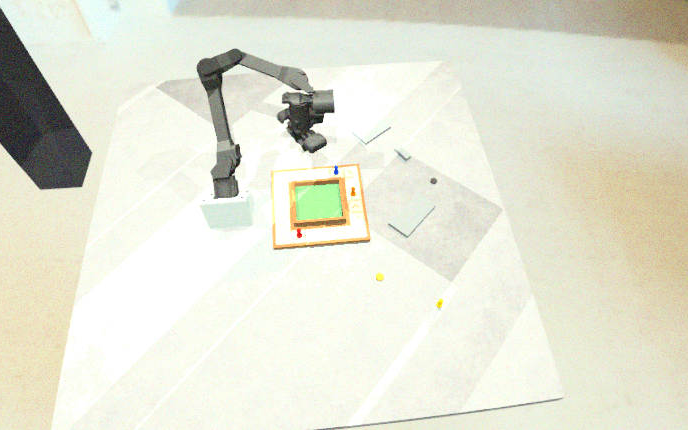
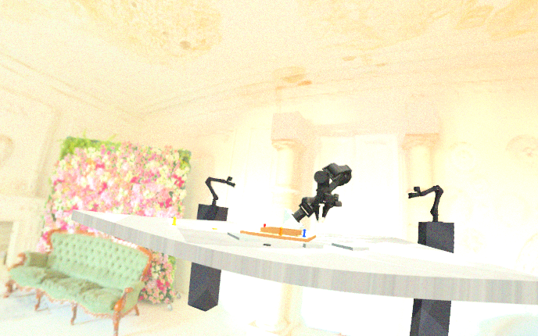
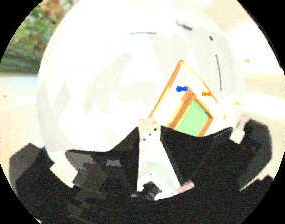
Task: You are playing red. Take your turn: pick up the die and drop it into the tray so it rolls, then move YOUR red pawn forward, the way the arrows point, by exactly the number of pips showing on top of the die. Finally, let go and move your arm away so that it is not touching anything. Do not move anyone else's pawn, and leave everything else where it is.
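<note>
The red pawn lies 2 cm behind my gripper tip, 28 cm to the right of it and 6 cm below it. The rest, counted from my gripper tip: white die right at my gripper tip; then green tray 4 cm ahead, 16 cm to the right, 8 cm below; then blue pawn 10 cm ahead, 5 cm to the right, 6 cm below.
</note>
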